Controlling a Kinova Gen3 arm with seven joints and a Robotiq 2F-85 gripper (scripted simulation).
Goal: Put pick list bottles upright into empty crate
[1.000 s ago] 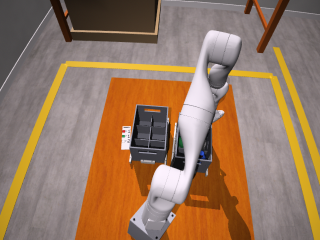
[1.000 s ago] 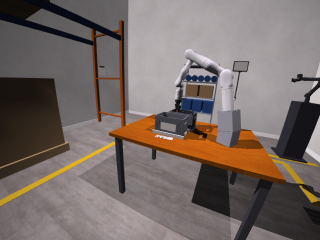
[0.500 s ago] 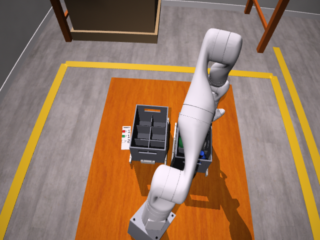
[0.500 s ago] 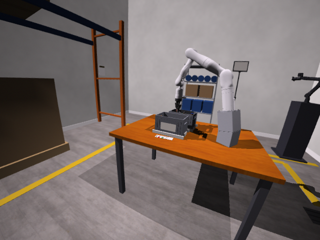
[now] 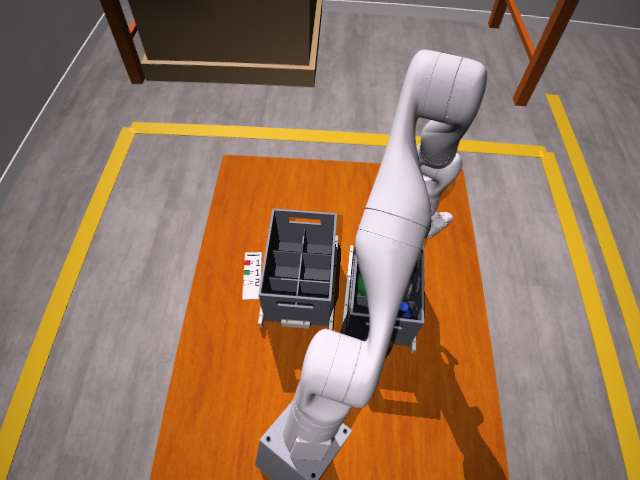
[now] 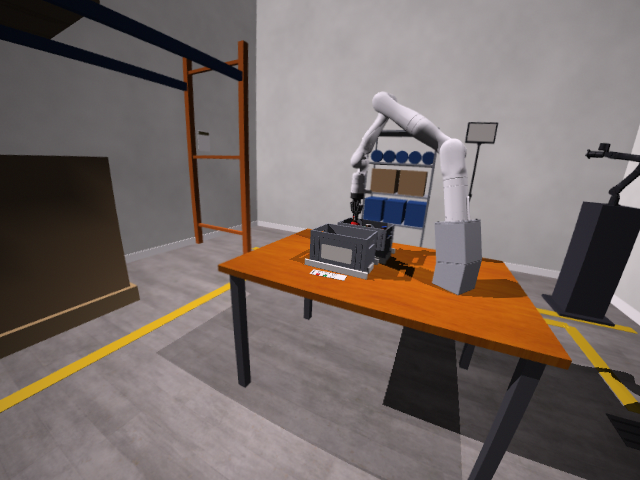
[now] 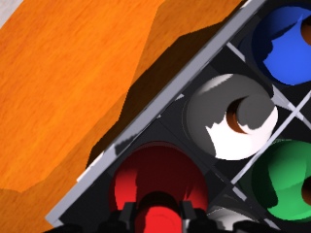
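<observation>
My gripper is now 7 cm above the red bottle. From my hand the other things lie so: pick list (2 cm behind, 44 cm to the left, 19 cm below); then blue bottle (18 cm behind, 2 cm to the left, 10 cm below); then green bottle (8 cm behind, 10 cm to the left, 10 cm below).
</observation>
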